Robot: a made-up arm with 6 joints.
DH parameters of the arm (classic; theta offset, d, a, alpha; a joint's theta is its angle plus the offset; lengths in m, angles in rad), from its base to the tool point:
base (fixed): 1.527 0 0.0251 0
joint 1: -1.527 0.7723 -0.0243 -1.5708
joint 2: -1.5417 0 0.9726 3.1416
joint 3: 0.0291 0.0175 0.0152 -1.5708
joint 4: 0 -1.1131 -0.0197 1.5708
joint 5: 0 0.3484 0.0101 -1.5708
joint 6: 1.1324 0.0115 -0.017 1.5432
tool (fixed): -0.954 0.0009 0 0
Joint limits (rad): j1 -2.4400..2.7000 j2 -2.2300..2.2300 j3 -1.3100..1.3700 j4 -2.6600..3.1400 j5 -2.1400..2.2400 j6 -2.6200..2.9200
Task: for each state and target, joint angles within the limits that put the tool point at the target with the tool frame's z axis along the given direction. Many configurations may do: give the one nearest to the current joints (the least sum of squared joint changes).
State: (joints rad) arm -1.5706 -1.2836 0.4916 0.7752 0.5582 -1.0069
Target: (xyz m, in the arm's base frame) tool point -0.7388 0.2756 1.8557 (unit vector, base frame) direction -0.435 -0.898 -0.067
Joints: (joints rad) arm -0.8066 -1.5758 -0.2761 0.0098 0.1545 -1.5027
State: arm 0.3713 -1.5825 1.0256 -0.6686 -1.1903 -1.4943
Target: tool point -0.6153 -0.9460 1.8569 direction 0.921 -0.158 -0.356
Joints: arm 0.7283 -1.6265 0.1799 -0.4854 -1.3373 -1.6435
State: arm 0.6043 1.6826 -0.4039 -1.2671 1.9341 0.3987
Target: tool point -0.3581 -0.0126 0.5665 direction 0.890 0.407 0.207
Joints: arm 0.1208 2.2280 -0.9681 -1.5454 1.8607 0.1858
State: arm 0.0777 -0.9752 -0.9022 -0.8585 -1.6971 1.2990
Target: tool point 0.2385 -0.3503 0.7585 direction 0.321 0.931 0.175
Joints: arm -0.0985 -0.4790 -1.2928 -0.2657 -1.6908 1.9830
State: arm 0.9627 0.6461 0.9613 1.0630 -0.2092 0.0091
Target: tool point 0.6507 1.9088 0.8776 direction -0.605 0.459 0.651
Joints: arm 1.3373 1.1312 0.5887 1.0999 0.0485 0.1098
